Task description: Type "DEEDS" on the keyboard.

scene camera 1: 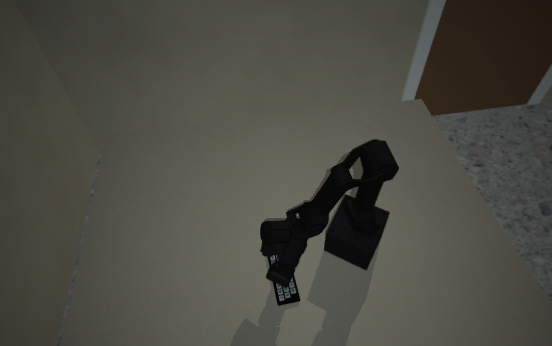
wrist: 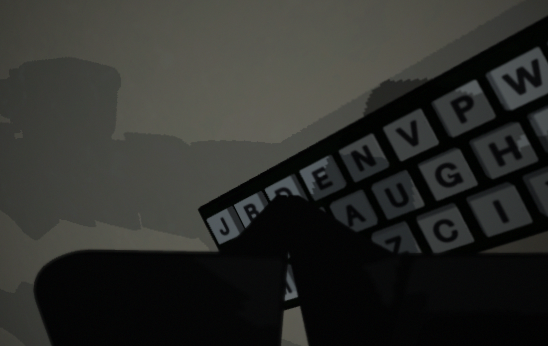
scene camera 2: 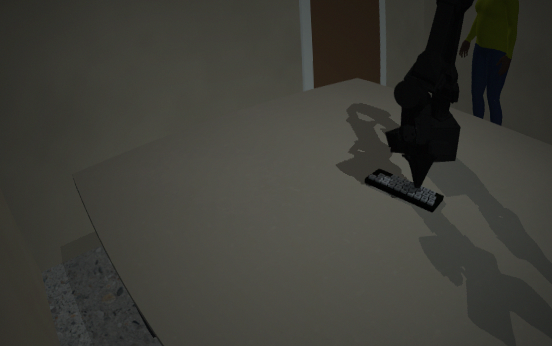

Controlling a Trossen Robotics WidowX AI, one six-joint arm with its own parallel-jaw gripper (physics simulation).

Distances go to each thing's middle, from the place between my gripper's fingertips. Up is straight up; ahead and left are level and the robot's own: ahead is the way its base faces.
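Small black keyboard (scene camera 2: 439, 198) in sight: 20 mm below my hand, 40 mm to the right of it, 10 mm behind it.
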